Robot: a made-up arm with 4 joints.
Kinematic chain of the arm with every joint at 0, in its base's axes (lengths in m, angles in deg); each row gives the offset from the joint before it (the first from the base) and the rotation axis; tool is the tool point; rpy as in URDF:
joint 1: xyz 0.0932 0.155 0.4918 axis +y
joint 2: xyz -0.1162 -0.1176 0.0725 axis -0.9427 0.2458 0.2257
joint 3: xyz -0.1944 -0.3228 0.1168 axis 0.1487 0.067 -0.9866
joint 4: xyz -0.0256 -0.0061 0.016 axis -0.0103 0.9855 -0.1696
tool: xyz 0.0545 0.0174 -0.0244 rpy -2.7 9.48 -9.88
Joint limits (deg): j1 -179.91..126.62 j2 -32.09..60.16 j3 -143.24..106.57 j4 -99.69..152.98
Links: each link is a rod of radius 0.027 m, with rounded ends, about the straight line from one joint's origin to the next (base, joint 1, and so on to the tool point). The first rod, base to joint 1, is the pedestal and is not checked.
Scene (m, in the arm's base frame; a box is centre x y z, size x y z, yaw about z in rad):
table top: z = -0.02
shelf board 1: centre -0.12 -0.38 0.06 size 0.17 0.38 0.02 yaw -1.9
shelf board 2: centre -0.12 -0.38 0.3 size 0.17 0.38 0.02 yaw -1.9
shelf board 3: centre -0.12 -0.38 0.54 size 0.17 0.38 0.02 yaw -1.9
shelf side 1: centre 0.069 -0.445 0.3 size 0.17 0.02 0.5 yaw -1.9
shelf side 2: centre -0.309 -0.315 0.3 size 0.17 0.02 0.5 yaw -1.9
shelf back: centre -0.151 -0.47 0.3 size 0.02 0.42 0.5 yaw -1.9
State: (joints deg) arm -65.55 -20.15 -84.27 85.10
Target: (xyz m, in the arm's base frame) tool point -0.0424 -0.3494 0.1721
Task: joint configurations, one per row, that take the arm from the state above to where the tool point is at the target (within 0.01 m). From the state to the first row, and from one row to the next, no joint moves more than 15 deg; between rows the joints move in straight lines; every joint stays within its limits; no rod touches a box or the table.
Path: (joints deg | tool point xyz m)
1: -72.25 -16.20 -84.09 97.29 | -0.0476 -0.3343 0.1793
2: -78.95 -12.26 -83.91 109.48 | -0.0424 -0.3494 0.1721

